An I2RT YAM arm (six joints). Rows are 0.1 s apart.
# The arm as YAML. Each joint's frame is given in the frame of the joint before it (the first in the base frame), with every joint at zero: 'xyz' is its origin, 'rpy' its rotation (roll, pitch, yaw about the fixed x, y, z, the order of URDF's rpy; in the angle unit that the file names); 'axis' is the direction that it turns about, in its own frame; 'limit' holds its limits. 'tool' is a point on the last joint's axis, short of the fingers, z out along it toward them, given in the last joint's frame.
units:
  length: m
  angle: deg
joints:
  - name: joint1
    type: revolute
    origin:
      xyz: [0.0, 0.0, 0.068]
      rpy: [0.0, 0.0, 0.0]
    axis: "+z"
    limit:
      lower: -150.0
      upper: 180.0
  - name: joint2
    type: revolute
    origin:
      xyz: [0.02, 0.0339, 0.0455]
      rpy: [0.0, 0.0, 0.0]
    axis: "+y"
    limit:
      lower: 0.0
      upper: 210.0
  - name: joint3
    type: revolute
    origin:
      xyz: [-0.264, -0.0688, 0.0]
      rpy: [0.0, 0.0, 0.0]
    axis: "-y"
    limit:
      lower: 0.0
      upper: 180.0
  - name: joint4
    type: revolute
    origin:
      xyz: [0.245, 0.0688, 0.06]
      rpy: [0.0, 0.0, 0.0]
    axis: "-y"
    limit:
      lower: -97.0
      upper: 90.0
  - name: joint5
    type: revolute
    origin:
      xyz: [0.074, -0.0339, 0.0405]
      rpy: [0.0, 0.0, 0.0]
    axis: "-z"
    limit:
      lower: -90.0
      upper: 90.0
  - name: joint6
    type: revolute
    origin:
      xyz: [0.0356, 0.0, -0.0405]
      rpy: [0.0, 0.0, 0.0]
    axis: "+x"
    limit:
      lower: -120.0
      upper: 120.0
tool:
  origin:
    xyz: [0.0, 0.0, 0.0]
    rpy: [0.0, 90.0, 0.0]
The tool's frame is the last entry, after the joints.
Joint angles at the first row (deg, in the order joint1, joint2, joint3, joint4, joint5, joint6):
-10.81 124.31 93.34 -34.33 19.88 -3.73
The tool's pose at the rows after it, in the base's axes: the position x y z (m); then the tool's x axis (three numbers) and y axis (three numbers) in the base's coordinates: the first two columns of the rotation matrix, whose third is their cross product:
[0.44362, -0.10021, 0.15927, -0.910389, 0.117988, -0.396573, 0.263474, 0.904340, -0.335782]
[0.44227, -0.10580, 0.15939, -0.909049, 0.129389, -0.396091, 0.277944, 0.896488, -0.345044]
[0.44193, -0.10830, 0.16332, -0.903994, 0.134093, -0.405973, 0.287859, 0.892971, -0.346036]
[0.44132, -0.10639, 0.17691, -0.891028, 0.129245, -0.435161, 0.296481, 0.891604, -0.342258]
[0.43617, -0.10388, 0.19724, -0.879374, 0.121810, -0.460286, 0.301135, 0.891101, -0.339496]
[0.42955, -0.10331, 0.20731, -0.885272, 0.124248, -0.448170, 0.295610, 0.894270, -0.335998]
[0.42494, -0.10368, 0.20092, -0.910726, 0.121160, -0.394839, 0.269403, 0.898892, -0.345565]
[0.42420, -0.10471, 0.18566, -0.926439, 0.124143, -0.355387, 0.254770, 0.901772, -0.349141]
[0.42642, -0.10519, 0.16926, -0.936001, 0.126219, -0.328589, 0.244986, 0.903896, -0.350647]
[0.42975, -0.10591, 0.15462, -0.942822, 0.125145, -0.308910, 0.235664, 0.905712, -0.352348]
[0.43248, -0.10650, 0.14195, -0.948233, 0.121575, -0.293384, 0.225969, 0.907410, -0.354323]
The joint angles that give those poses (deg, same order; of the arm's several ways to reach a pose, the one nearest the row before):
-11.20 124.31 93.34 -34.35 19.90 -3.73
-11.88 124.31 93.34 -34.35 20.53 -3.71
-12.19 123.92 93.52 -34.30 20.69 -3.66
-11.97 122.28 93.75 -34.37 20.69 -3.57
-11.79 119.44 93.75 -35.55 20.64 -3.71
-11.92 117.78 93.76 -38.00 20.27 -3.75
-12.10 118.13 93.40 -40.42 20.25 -4.43
-12.25 119.57 92.46 -40.42 20.23 -4.60
-12.25 121.56 91.96 -39.57 20.23 -4.60
-12.25 123.63 91.96 -38.63 20.23 -4.75
-12.25 125.43 91.96 -37.67 20.23 -5.04

